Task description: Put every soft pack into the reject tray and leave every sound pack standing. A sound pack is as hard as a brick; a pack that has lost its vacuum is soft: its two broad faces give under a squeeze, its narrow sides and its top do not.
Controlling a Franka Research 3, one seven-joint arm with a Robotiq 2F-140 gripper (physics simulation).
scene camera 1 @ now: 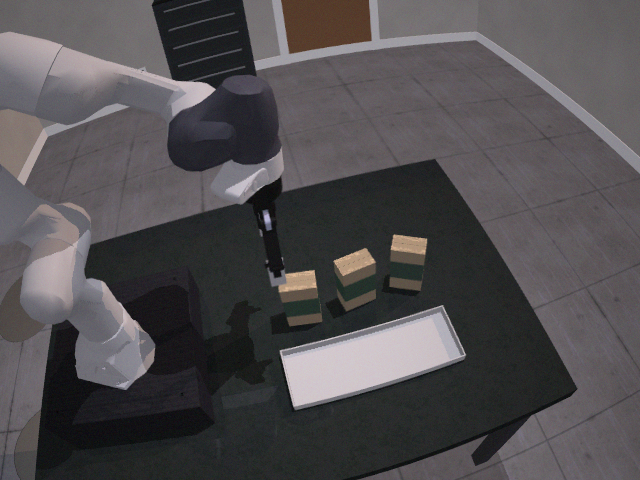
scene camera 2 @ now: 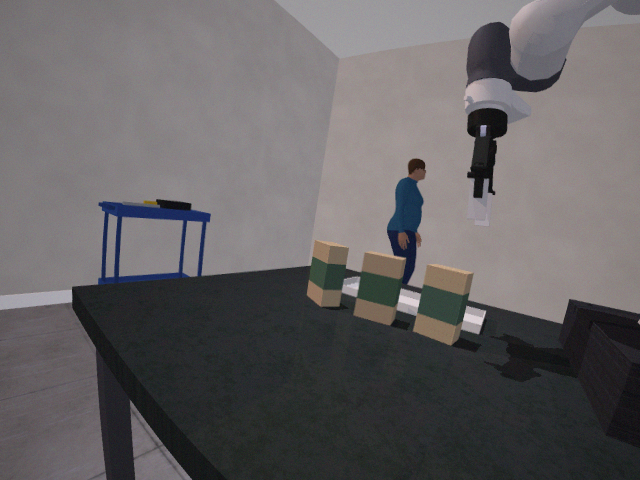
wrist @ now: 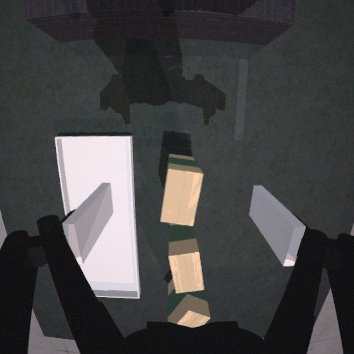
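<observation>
Three tan packs with green bands stand upright in a row on the dark table. The pack nearest the robot base [scene camera 1: 302, 308] [scene camera 2: 442, 304] [wrist: 182, 197], the middle pack [scene camera 1: 356, 285] [scene camera 2: 379, 286] [wrist: 186, 272] and the far pack [scene camera 1: 406, 269] [scene camera 2: 328, 273] [wrist: 192, 318] look alike; their softness cannot be seen. The white reject tray [scene camera 1: 372, 364] [scene camera 2: 474, 319] [wrist: 95, 165] lies beside the row and holds no pack. My gripper [scene camera 1: 277, 279] [scene camera 2: 479, 209] [wrist: 181, 199] is open and empty, pointing down above the table, higher than the packs. In the wrist view the nearest pack shows between its fingers.
The dark base block [scene camera 1: 155, 413] [scene camera 2: 604, 372] [wrist: 160, 25] carries the arm at one end of the table [scene camera 1: 361, 206] [scene camera 2: 258, 372]. Away from the table are a blue cart [scene camera 2: 155, 210], a standing person [scene camera 2: 408, 206] and a dark drawer cabinet [scene camera 1: 206, 41].
</observation>
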